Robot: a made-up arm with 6 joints. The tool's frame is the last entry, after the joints.
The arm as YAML. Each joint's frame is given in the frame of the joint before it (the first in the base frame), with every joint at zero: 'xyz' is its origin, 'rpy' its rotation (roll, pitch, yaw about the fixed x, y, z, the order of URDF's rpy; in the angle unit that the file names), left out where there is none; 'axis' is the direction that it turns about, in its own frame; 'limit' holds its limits. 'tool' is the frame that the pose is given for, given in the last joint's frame.
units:
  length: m
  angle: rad
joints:
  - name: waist
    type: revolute
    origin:
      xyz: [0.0, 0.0, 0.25]
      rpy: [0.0, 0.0, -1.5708]
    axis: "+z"
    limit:
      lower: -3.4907
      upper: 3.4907
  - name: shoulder
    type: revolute
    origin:
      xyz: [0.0, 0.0, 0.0]
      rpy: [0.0, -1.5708, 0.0]
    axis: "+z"
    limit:
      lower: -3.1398
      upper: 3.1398
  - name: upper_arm
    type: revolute
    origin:
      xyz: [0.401, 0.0, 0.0]
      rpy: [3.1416, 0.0, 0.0]
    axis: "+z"
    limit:
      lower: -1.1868
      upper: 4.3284
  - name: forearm
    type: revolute
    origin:
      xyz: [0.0, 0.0, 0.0]
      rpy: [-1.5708, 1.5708, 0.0]
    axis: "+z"
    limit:
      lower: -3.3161
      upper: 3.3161
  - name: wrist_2
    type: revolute
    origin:
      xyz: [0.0, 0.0, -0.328]
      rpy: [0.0, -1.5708, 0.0]
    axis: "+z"
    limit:
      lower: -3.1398
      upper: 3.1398
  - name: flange
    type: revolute
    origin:
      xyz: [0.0, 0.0, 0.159]
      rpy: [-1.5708, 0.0, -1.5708]
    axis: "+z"
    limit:
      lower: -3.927
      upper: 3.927
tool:
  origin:
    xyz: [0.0, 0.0, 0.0]
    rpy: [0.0, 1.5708, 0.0]
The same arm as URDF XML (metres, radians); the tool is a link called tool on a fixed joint. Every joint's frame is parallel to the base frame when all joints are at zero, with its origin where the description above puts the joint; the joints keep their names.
<robot name="arm">
  <link name="base"/>
  <link name="link1"/>
  <link name="link2"/>
  <link name="link3"/>
  <link name="link4"/>
  <link name="link5"/>
  <link name="link6"/>
  <link name="tool"/>
  <joint name="waist" type="revolute">
    <parent link="base"/>
    <child link="link1"/>
    <origin xyz="0 0 0.25" rpy="0 0 0"/>
    <axis xyz="0 0 1"/>
    <limit lower="-3.4907" upper="3.4907"/>
  </joint>
  <joint name="shoulder" type="revolute">
    <parent link="link1"/>
    <child link="link2"/>
    <origin xyz="0 0 0" rpy="0 0 0"/>
    <axis xyz="0 1 0"/>
    <limit lower="-3.1398" upper="3.1398"/>
  </joint>
  <joint name="upper_arm" type="revolute">
    <parent link="link2"/>
    <child link="link3"/>
    <origin xyz="0 0 0.401" rpy="0 0 0"/>
    <axis xyz="0 -1 0"/>
    <limit lower="-1.1868" upper="4.3284"/>
  </joint>
  <joint name="forearm" type="revolute">
    <parent link="link3"/>
    <child link="link4"/>
    <origin xyz="0 0 0" rpy="0 0 0"/>
    <axis xyz="-1 0 0"/>
    <limit lower="-3.3161" upper="3.3161"/>
  </joint>
  <joint name="wrist_2" type="revolute">
    <parent link="link4"/>
    <child link="link5"/>
    <origin xyz="0.328 0 0" rpy="0 0 0"/>
    <axis xyz="0 -1 0"/>
    <limit lower="-3.1398" upper="3.1398"/>
  </joint>
  <joint name="flange" type="revolute">
    <parent link="link5"/>
    <child link="link6"/>
    <origin xyz="0 -0.159 0" rpy="0 0 0"/>
    <axis xyz="-1 0 0"/>
    <limit lower="-3.927" upper="3.927"/>
  </joint>
  <joint name="tool_joint" type="fixed">
    <parent link="link6"/>
    <child link="tool"/>
    <origin xyz="0 0 0" rpy="0 0 0"/>
  </joint>
</robot>

